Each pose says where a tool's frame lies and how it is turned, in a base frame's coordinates. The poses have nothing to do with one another.
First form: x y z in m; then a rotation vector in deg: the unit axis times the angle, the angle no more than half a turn.
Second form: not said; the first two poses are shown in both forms.
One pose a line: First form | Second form
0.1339 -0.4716 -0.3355 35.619 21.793 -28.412 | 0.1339 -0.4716 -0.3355 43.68 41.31 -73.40
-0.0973 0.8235 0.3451 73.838 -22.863 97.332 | -0.0973 0.8235 0.3451 163.19 66.71 -51.22
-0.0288 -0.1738 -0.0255 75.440 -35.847 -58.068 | -0.0288 -0.1738 -0.0255 80.37 79.11 -150.46
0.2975 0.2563 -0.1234 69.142 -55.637 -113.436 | 0.2975 0.2563 -0.1234 61.22 71.76 163.58
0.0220 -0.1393 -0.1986 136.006 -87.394 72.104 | 0.0220 -0.1393 -0.1986 -150.94 131.84 -36.38
